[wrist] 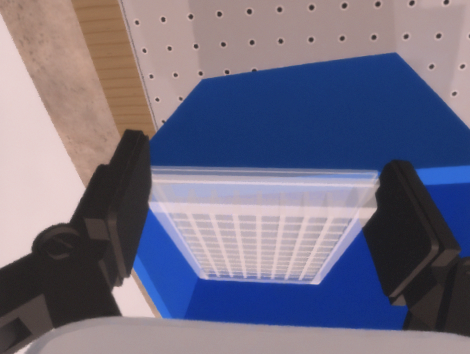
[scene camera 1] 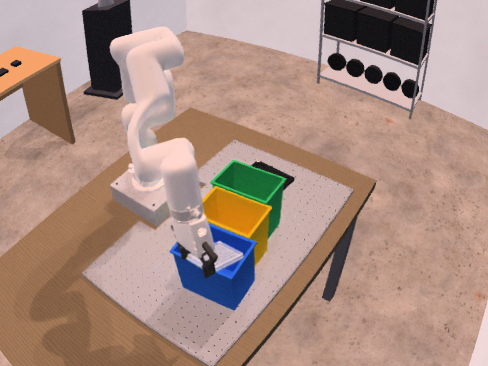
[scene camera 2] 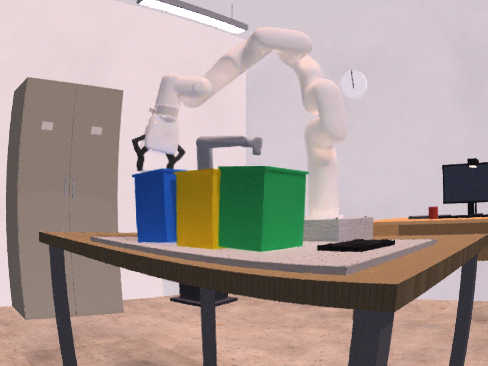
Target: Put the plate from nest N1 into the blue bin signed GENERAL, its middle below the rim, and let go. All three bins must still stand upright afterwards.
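Pixels of known places: gripper, fingertip midpoint: (wrist: 265, 175) (scene camera 1: 198, 265); arm's base, link origin: (scene camera 2: 323, 219).
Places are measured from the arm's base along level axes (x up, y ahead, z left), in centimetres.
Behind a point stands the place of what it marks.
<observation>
A clear plate with a white grid (scene camera 1: 227, 255) (wrist: 260, 235) is tilted in the mouth of the blue bin (scene camera 1: 210, 287) {x 1.9, y 39.4, z -32.8 cm} (scene camera 2: 155, 207) {x 3.4, y 46.9, z -25.1 cm} (wrist: 300, 120) {x 5.7, y 36.9, z -32.8 cm}. My gripper (scene camera 1: 196, 261) {x 12.7, y 37.8, z -34.6 cm} (scene camera 2: 155, 166) {x 12.7, y 37.8, z -34.6 cm} (wrist: 265, 175) {x 12.7, y 37.8, z -34.6 cm} is shut on the plate's sides, with its fingertips about at rim height. In the wrist view the plate's far end slants down inside the bin; its near end overlaps the near rim. The bin hides the plate in scene camera 2. The blue bin stands on its base, close to the yellow bin; a slight tilt cannot be ruled out. Its sign does not show.
The yellow bin (scene camera 1: 262, 240) {x 2.0, y 45.6, z -11.5 cm} (scene camera 2: 197, 210) {x 2.8, y 45.4, z -12.7 cm} and green bin (scene camera 1: 276, 210) {x 2.7, y 45.2, z 0.9 cm} (scene camera 2: 262, 210) {x 2.9, y 45.5, z 4.4 cm} stand upright in a row beside the blue bin. A flat black piece (scene camera 1: 280, 172) {x -4.8, y 37.6, z 27.0 cm} (scene camera 2: 356, 245) {x -4.7, y 41.5, z 24.5 cm} lies beyond the green bin on the perforated board (scene camera 1: 310, 200) {x -5.9, y 51.7, z 18.4 cm} (scene camera 2: 280, 257) {x -5.9, y 54.1, z 13.2 cm}.
</observation>
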